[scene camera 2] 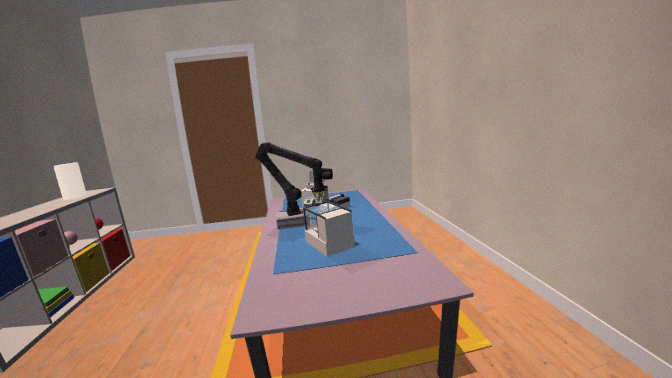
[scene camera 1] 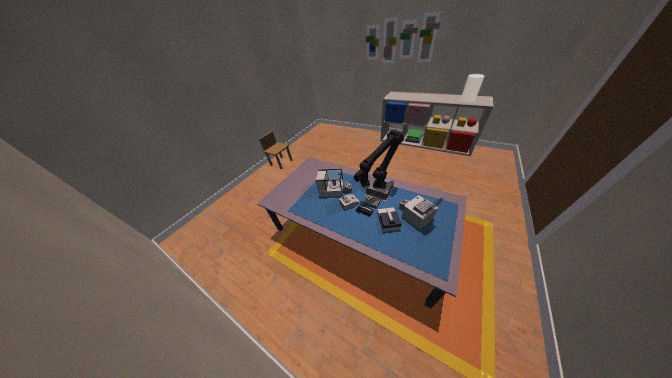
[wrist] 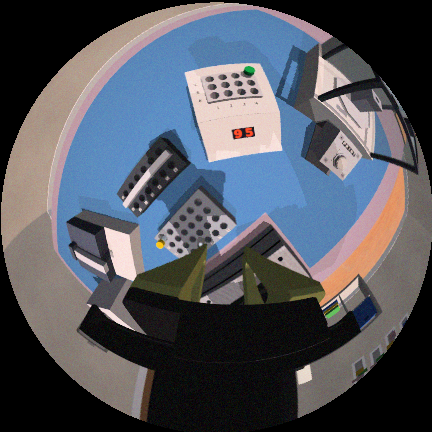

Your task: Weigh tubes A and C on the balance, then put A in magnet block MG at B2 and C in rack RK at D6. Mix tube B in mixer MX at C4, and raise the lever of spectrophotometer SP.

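Frame: origin at the arm's base, x left, y down, z back, level; millimetres.
Seen in the pictures: gripper, fingertip midpoint: [scene camera 2: 320,201] [scene camera 1: 364,189] [wrist: 224,251]; arm's base, link origin: [scene camera 2: 293,212] [scene camera 1: 379,184] [wrist: 261,297].
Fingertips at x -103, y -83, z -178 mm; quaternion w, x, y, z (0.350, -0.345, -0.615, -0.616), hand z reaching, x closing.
Pixels of each thing's top centre, then the offset from my fingertips to it. "pt": a spot on its surface instead.
- grey rack RK, top centre: [wrist: 191,232] [scene camera 1: 371,200] dx +72, dy +122, dz -14 mm
- yellow-capped tube, top centre: [wrist: 159,244] dx +114, dy +98, dz -50 mm
- mixer MX, top centre: [wrist: 237,99] [scene camera 1: 348,198] dx -132, dy +82, dz -75 mm
- green-capped tube, top centre: [wrist: 249,68] dx -180, dy +65, dz -90 mm
- black magnet block MG, top centre: [wrist: 141,180] [scene camera 1: 365,207] dx +36, dy +104, dz -127 mm
- balance, top centre: [scene camera 2: 322,205] [scene camera 1: 333,173] dx -324, dy -70, dz +63 mm
- control box, surface spot: [wrist: 343,159] pt dx -189, dy +79, dz +98 mm
- black-topped device, top centre: [wrist: 88,263] [scene camera 2: 334,196] [scene camera 1: 389,213] dx +251, dy +50, dz -174 mm
- larger white device, surface spot: [scene camera 1: 419,212] pt dx +467, dy +9, dz -139 mm
My gripper [scene camera 1: 365,183] [scene camera 2: 320,198] [wrist: 224,251] is part open, with no tube between its fingers, above the table near the grey rack RK [scene camera 1: 372,201] [wrist: 227,219]. A yellow-capped tube [wrist: 160,244] stands at the rack's left corner in the wrist view. Small pale spots beside the left finger are too small to identify. The mixer MX [scene camera 1: 348,201] [wrist: 215,135] shows 95; a green-capped tube [wrist: 249,70] is in its far corner hole. The black magnet block MG [scene camera 1: 365,210] [wrist: 147,179] has a white strip. The balance [scene camera 1: 330,190] [scene camera 2: 337,232] [wrist: 310,90] has a glass shield. Tube letters are unreadable.
A control box [scene camera 1: 347,187] [wrist: 343,159] stands beside the balance. A black-topped device [scene camera 1: 389,220] [wrist: 120,245] and a larger white device [scene camera 1: 419,212] stand on the other side of the rack; I cannot tell which is SP. The arm base [scene camera 1: 379,189] [scene camera 2: 290,220] is close to the rack.
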